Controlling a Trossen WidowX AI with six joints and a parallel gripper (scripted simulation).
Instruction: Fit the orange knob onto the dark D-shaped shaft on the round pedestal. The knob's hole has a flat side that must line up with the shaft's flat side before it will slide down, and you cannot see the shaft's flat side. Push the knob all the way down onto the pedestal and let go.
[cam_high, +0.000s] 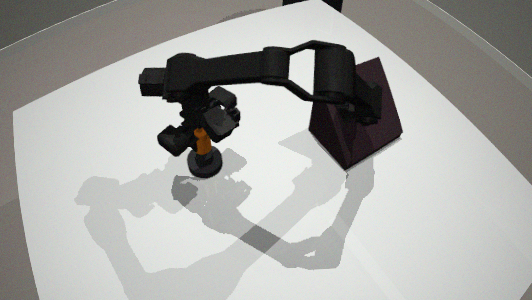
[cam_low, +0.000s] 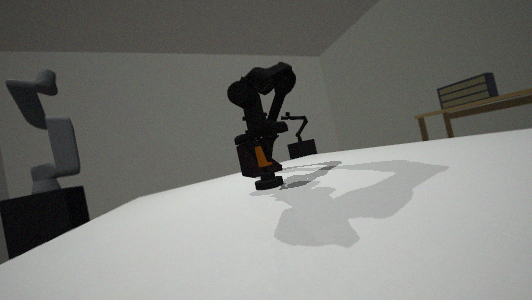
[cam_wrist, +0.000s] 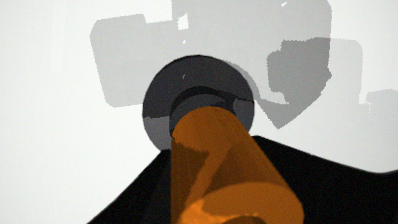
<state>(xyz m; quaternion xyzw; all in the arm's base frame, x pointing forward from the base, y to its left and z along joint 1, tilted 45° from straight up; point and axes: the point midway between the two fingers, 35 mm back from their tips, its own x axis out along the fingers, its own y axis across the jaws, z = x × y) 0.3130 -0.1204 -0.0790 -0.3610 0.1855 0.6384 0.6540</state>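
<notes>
My gripper tip is 20 mm below the orange knob. Round my gripper tip: dark pedestal 40 mm below.
</notes>
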